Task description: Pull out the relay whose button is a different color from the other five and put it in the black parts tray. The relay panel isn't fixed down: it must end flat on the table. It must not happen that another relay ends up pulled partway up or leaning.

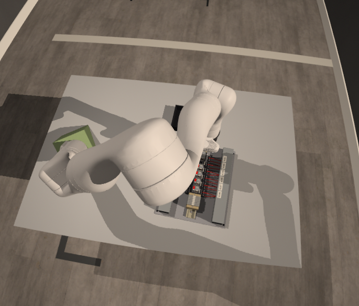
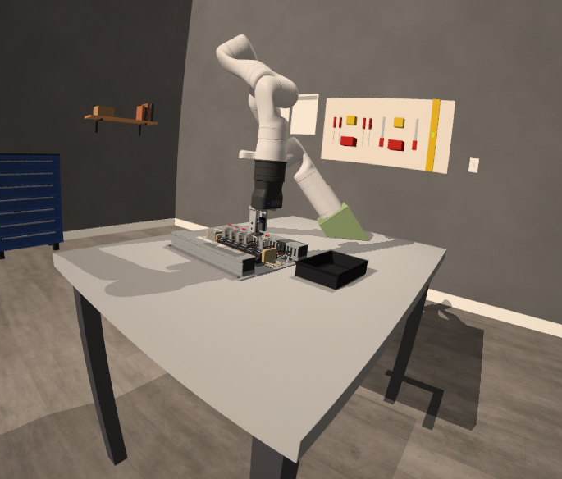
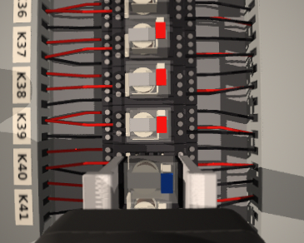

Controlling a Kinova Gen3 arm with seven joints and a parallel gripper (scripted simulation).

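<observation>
The black parts tray is 50 mm behind my hand, 200 mm to the left of it and 80 mm below it. Also, from my hand: relay: 10 mm below; then relay panel: 70 mm to the right, 70 mm below.
</observation>
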